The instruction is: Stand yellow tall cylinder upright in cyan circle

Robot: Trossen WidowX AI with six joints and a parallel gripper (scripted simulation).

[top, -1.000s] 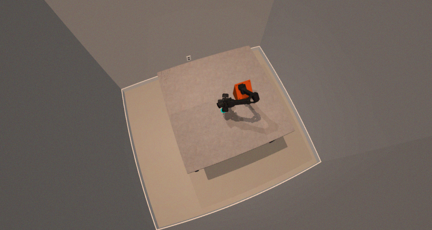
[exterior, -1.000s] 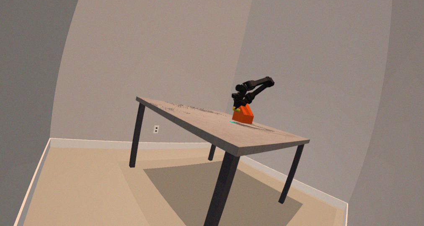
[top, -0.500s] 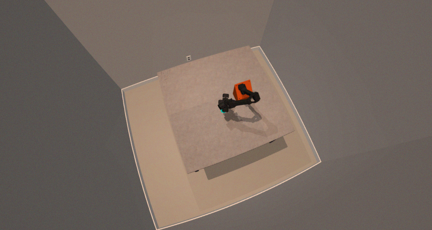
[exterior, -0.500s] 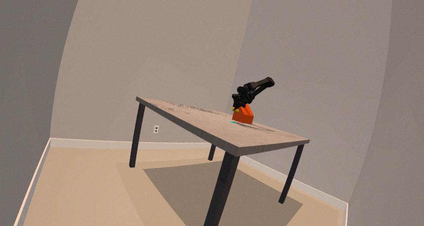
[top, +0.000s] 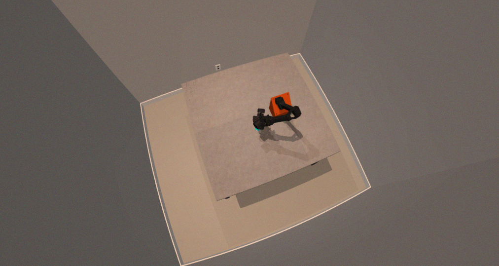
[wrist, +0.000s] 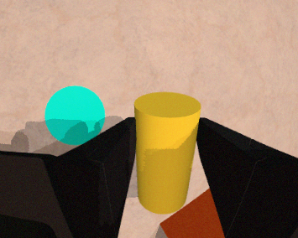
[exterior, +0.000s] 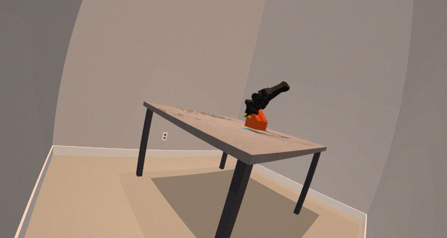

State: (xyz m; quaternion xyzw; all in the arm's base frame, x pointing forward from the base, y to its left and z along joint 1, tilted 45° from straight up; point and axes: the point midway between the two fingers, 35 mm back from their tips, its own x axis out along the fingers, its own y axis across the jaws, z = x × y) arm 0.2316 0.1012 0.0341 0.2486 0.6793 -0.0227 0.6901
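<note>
My gripper tip is now 10 mm short of the cyan circle, 40 mm to the right of it and 110 mm above it. Also, from my gripper tip: yellow tall cylinder 20 mm behind, 10 mm to the left, 10 mm below.
</note>
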